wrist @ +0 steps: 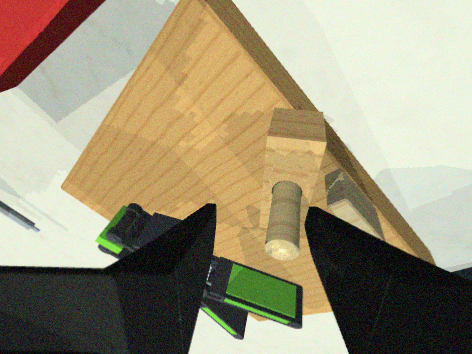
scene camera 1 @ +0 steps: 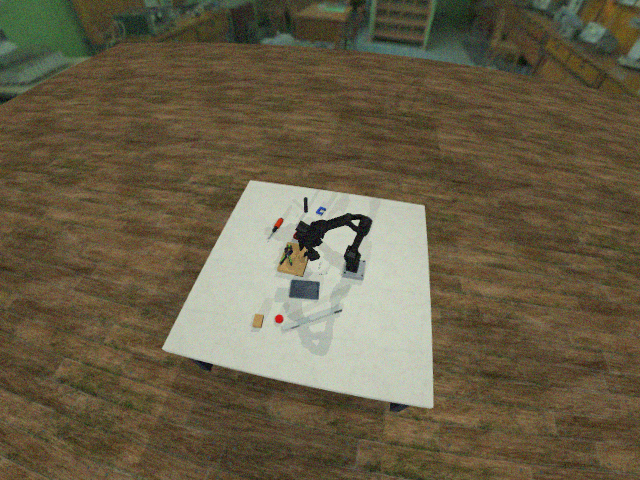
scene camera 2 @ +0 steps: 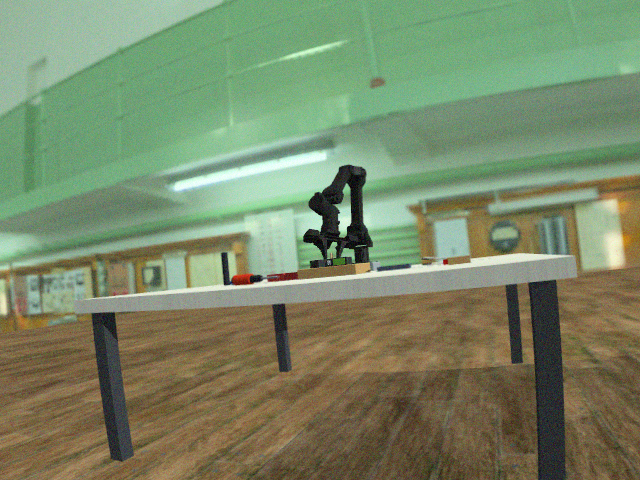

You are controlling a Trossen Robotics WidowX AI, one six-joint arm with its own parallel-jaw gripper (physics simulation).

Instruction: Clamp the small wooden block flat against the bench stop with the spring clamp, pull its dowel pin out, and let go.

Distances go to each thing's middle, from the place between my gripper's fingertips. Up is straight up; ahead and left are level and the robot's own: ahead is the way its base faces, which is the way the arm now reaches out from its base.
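Wooden board (scene camera 2: pixel 351 269): from my hand, 4 cm ahead, 2 cm to the left, 3 cm below. Red tray (wrist: pixel 36 36): from my hand, 16 cm to the right, 4 cm ahead, 4 cm below. My gripper: 2 cm past the dowel pin (wrist: pixel 282 242), 1 cm to the left of it, 1 cm below it.
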